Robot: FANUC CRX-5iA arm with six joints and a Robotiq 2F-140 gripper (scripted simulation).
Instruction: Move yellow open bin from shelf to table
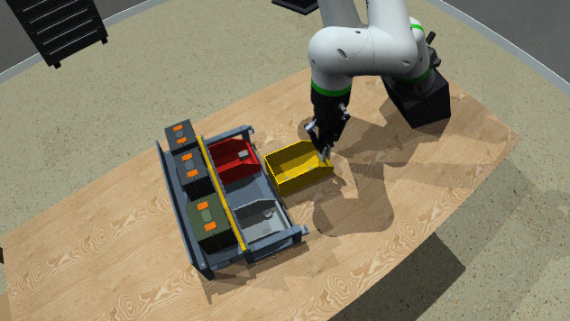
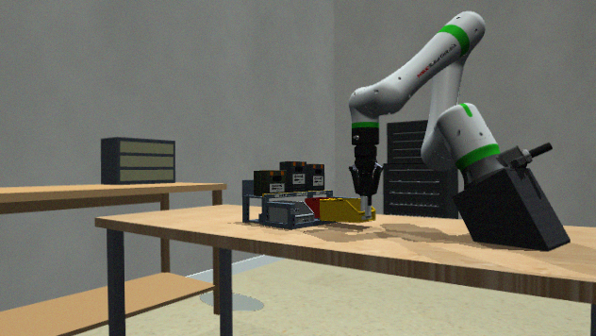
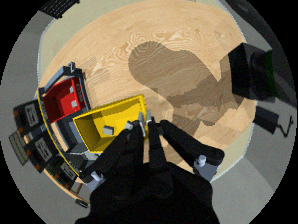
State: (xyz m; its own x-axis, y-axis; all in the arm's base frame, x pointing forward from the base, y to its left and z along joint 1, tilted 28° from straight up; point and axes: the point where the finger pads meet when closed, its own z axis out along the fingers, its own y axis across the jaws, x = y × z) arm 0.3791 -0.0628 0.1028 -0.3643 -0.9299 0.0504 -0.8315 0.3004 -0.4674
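The yellow open bin lies 7 cm ahead of my hand, 3 cm to the right of it and 2 cm below it. From my hand the other things lie so: red bin 20 cm ahead, 21 cm to the right, 3 cm below; then yellow rail 29 cm ahead, 13 cm to the right, 3 cm above; then grey bin 29 cm ahead, 3 cm below.
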